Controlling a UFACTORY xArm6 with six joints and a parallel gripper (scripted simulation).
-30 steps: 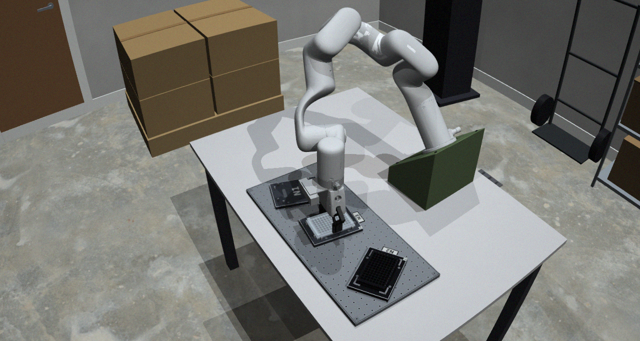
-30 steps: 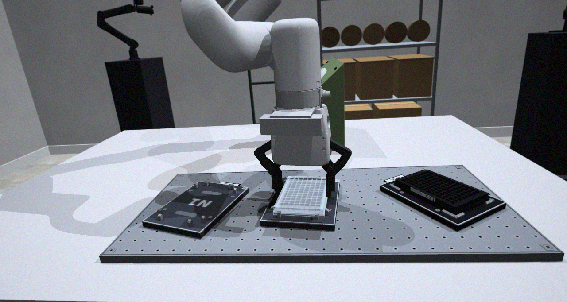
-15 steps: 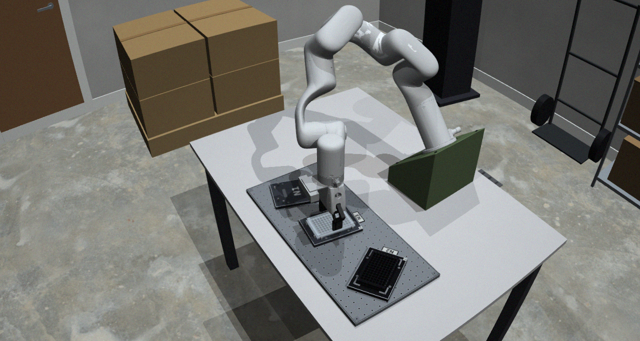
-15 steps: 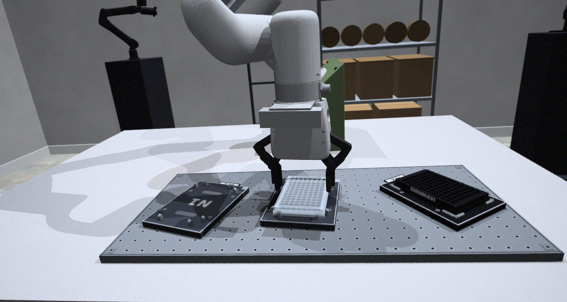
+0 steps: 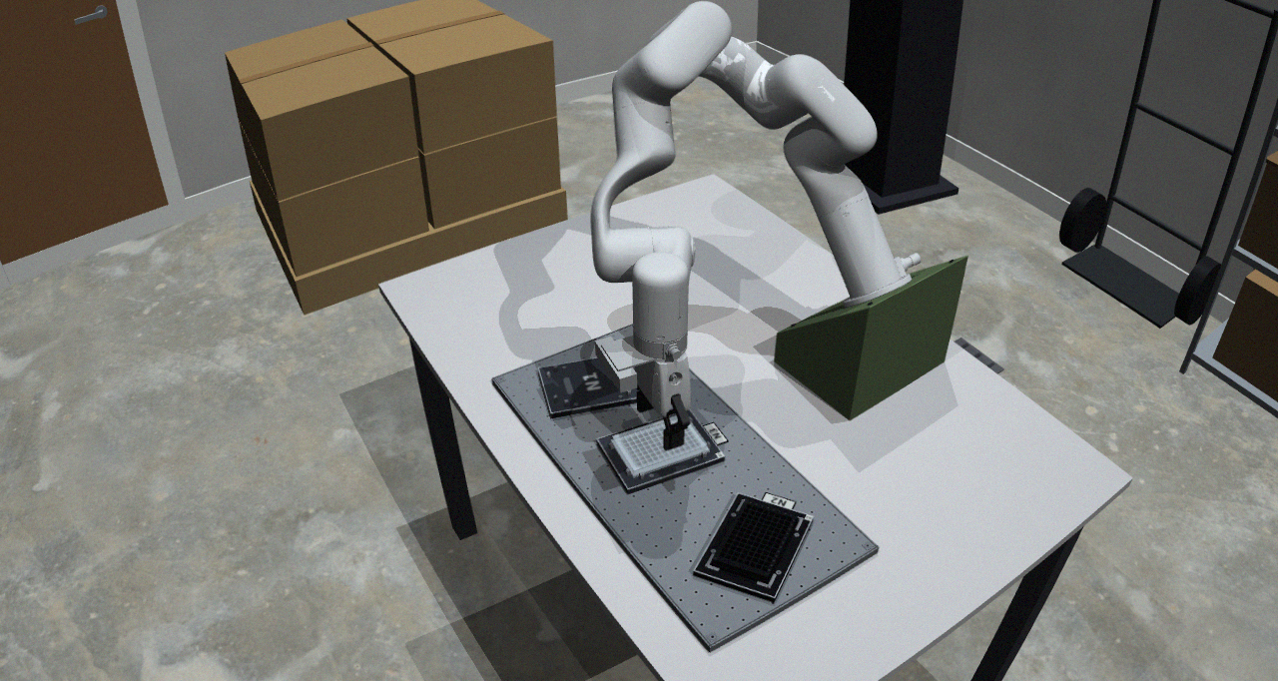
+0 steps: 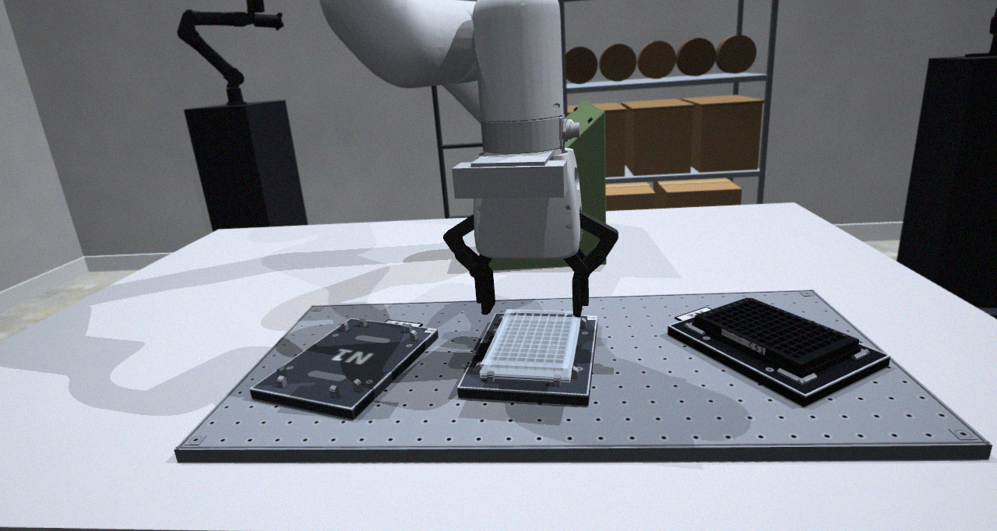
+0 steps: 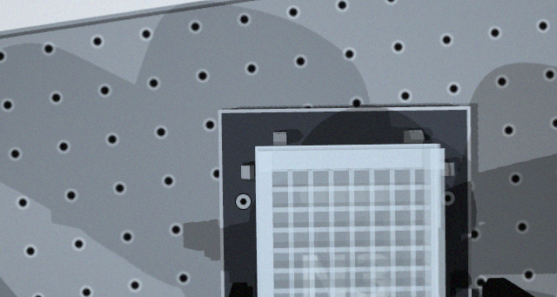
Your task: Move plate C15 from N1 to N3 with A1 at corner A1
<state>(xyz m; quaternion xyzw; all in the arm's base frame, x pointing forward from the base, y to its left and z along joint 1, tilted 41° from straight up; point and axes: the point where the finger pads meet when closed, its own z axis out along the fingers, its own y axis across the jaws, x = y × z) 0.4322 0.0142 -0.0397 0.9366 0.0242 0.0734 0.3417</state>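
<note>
Right now the clear plate C15 is 50 mm below my hand. Round my hand: black plate C51: 230 mm to the left, 40 mm below, 40 mm behind; nest N3: 60 mm below; nest N1: 190 mm to the right, 60 mm below, 30 mm ahead.
</note>
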